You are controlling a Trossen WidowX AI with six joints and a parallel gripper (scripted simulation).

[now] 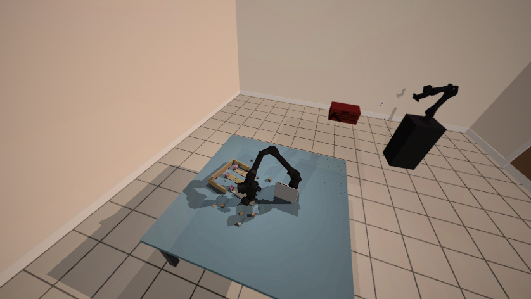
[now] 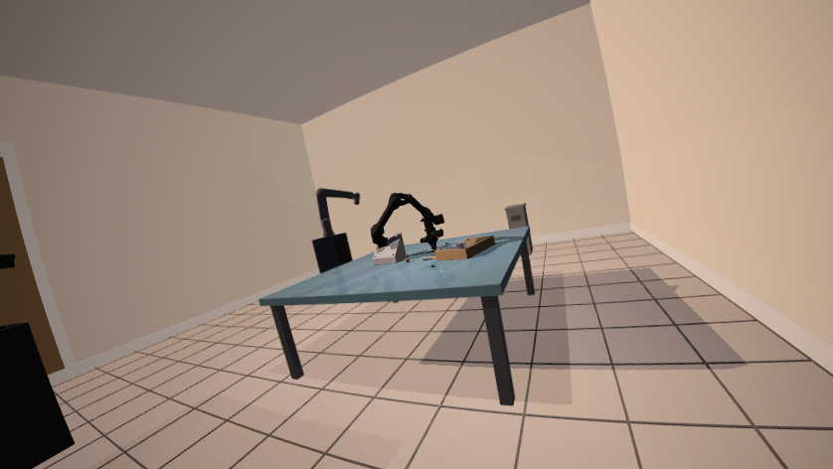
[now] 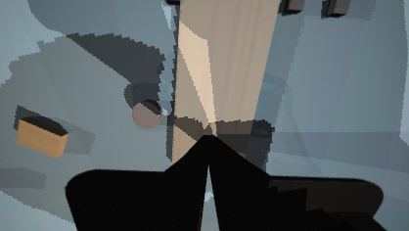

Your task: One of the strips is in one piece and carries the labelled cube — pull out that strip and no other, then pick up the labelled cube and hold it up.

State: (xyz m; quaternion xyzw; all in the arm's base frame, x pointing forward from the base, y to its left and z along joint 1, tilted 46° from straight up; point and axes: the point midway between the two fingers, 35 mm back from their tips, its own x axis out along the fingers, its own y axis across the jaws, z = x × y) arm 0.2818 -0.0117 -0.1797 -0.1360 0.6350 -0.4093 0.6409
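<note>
My gripper tip is 9 cm short of the beige strip and 4 cm to the left of it. The rest, counted from my gripper tip: wooden block (4 cm ahead, 12 cm to the left).
</note>
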